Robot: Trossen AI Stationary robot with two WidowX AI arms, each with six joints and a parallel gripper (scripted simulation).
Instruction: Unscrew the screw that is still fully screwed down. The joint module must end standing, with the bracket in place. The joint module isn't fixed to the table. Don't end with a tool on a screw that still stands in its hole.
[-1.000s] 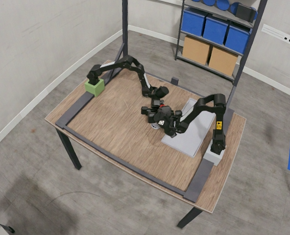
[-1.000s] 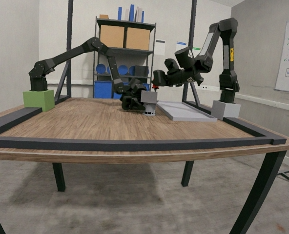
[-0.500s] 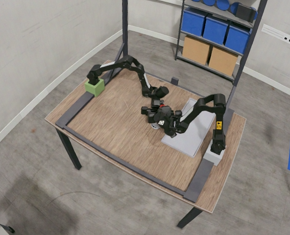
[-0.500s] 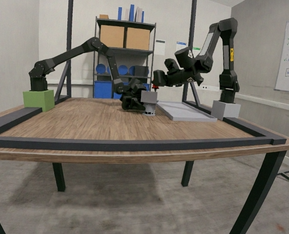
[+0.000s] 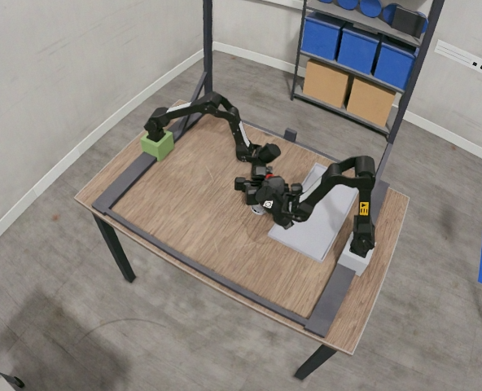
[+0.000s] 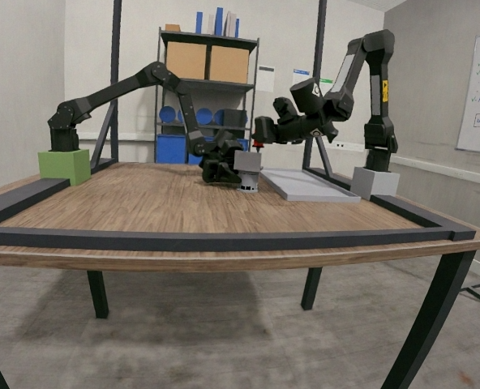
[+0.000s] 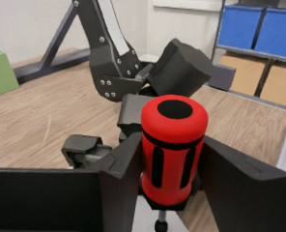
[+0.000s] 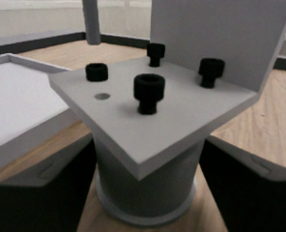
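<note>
Now: left hand 8 cm above the grey bracket and 4 cm to the left of it. Round my left hand: grey joint module: 13 cm below, 4 cm to the right, 1 cm behind; then red screwdriver: 2 cm below, 2 cm behind, 1 cm to the right; then shallow grey tray: 15 cm to the left, 15 cm below, 13 cm behind.
Now: the grey joint module 2 cm ahead of my right hand and 2 cm to the left of it. Also, from my right hand: grey bracket (2 cm ahead, 2 cm to the left, 4 cm above); then red screwdriver (1 cm ahead, 4 cm to the left, 10 cm above); then shallow grey tray (10 cm behind, 21 cm to the left, 3 cm below).
</note>
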